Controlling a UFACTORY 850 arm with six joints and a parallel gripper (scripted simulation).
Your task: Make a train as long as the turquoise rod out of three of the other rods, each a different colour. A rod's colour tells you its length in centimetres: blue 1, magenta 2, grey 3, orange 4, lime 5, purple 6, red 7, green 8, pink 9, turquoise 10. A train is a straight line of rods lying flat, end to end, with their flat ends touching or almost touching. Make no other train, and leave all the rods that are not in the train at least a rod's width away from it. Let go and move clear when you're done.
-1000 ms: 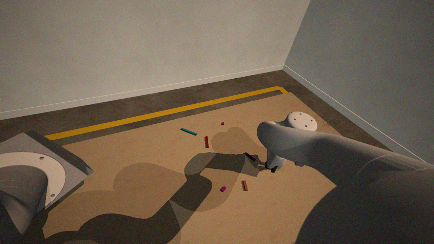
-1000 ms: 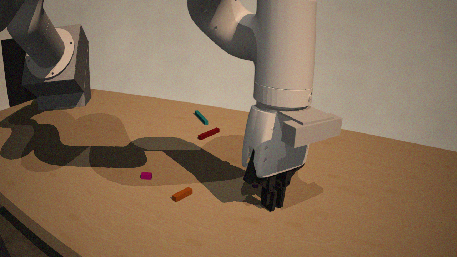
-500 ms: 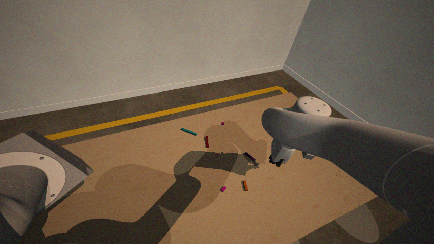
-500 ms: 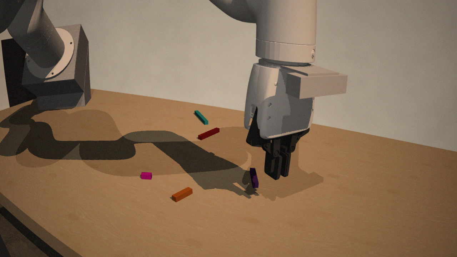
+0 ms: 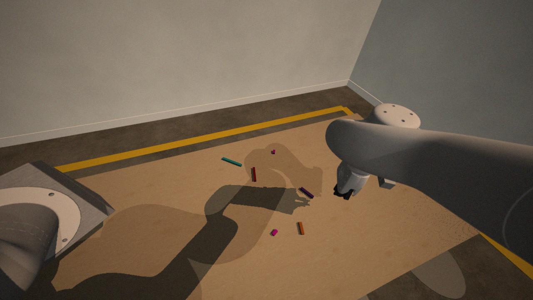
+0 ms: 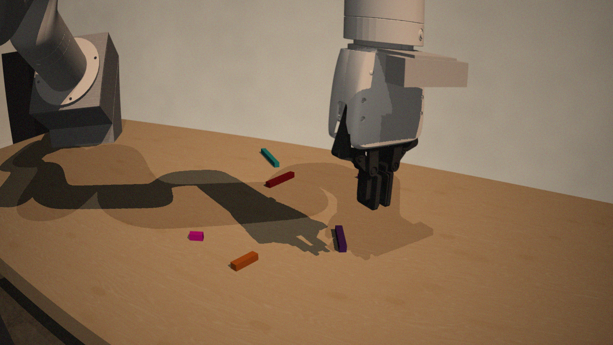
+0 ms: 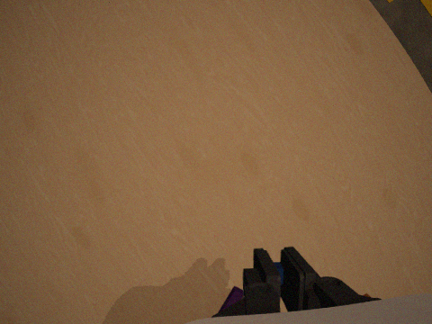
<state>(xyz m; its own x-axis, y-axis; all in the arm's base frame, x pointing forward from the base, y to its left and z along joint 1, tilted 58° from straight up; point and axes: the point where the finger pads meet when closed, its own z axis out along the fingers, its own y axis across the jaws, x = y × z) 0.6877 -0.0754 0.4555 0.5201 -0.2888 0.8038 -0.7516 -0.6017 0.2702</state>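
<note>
Right now the red rod is 14 cm behind my hand, 30 cm to the left of it and 12 cm below it. Also, from my hand: orange rod (15 cm behind, 1 cm to the left, 12 cm below); then purple rod (3 cm behind, 9 cm to the left, 12 cm below); then blue rod (2 cm below).
</note>
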